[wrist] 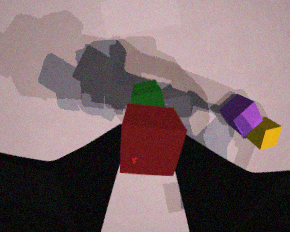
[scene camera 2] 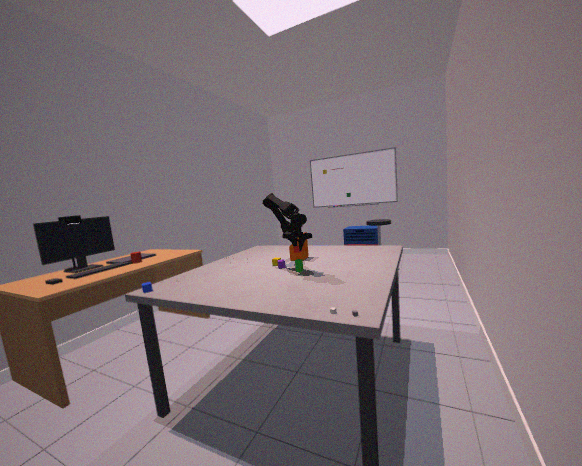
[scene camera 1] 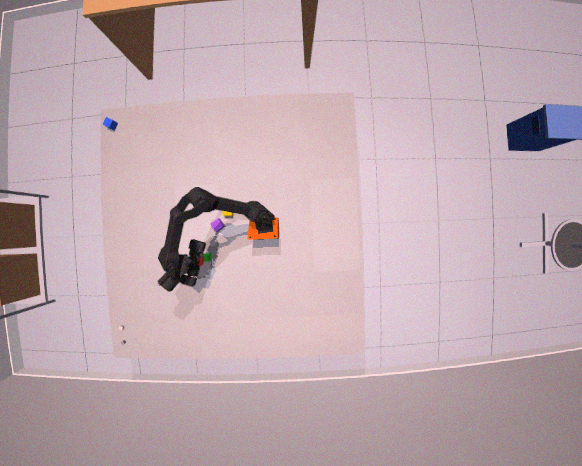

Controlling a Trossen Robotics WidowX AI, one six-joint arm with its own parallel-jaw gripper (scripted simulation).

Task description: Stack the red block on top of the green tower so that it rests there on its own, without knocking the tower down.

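I see a yellow block, and I also see a red block, held by my gripper.
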